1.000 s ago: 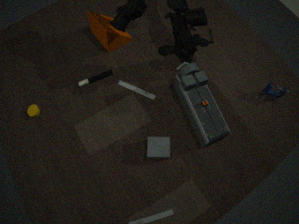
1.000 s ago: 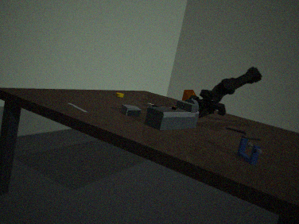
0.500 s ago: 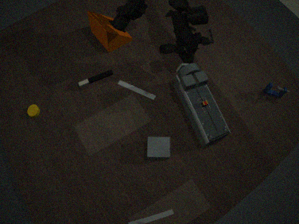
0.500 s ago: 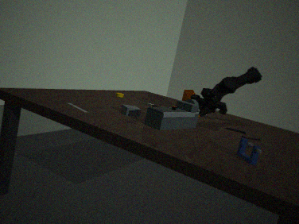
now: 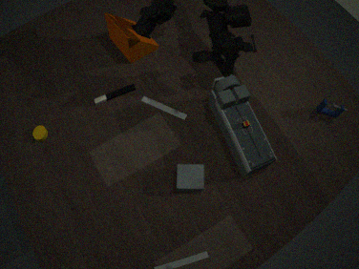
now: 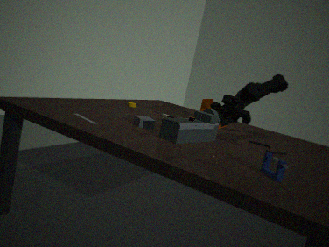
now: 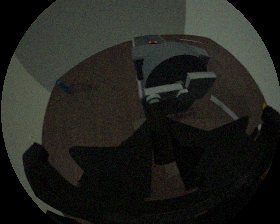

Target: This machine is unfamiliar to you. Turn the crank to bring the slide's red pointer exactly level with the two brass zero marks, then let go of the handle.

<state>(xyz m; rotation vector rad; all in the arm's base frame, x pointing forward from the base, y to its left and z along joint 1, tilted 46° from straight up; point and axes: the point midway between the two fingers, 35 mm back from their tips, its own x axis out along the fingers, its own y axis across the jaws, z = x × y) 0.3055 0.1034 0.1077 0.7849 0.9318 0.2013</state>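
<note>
Now: gripper tip 16 cm short of the red pointer, 6 cm to the left of it and 2 cm below it. From my gripper tip the other things lie so: grey block: 26 cm to the right, 20 cm ahead, 5 cm below; then yellow disc: 61 cm to the right, 15 cm behind, 5 cm below; then black-and-white marker: 34 cm to the right, 16 cm behind, 6 cm below.
</note>
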